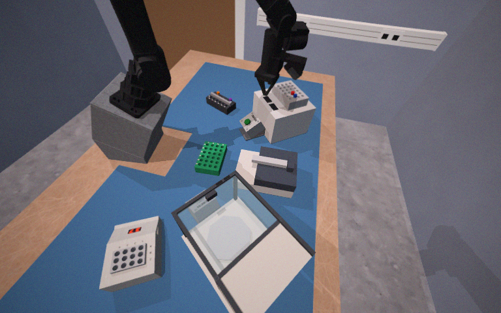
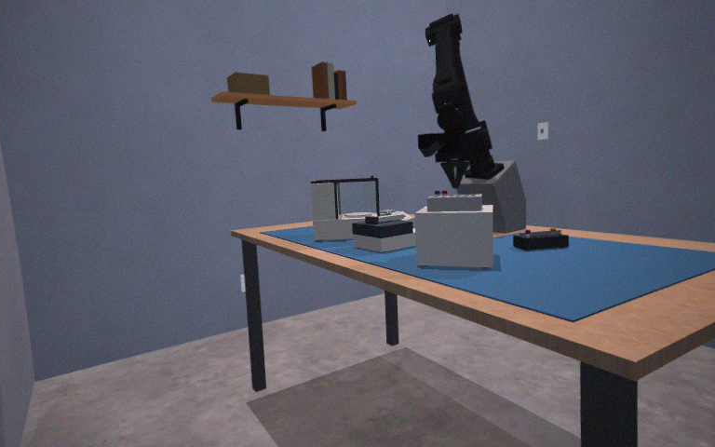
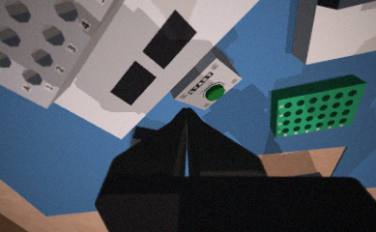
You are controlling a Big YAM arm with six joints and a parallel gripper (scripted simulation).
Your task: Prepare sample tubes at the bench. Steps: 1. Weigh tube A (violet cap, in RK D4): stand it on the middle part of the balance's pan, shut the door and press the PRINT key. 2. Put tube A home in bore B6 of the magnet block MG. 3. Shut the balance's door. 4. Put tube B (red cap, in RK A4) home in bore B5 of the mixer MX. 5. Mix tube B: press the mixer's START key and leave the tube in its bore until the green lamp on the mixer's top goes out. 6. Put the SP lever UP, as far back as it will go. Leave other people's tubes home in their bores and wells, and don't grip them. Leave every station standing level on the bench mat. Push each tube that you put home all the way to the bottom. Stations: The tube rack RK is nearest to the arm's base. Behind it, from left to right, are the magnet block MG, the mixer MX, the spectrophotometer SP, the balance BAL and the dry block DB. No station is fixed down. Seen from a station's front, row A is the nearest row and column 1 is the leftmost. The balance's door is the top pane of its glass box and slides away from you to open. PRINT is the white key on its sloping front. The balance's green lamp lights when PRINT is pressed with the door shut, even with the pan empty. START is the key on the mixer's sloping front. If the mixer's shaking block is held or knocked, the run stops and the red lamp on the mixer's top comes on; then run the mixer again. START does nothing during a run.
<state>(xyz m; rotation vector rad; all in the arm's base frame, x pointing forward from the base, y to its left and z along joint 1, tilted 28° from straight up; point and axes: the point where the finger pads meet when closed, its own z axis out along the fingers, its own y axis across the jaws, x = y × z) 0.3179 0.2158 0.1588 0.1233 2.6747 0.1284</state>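
Right now the green start key is 50 mm behind my hand, 40 mm to the right of it and 120 mm below it. The rest, counted from my hand: SP lever 80 mm ahead, 210 mm to the right, 100 mm below; blue-capped tube 100 mm ahead, 50 mm to the left, 30 mm below; grey shaking block 80 mm ahead, 80 mm to the left, 40 mm below.
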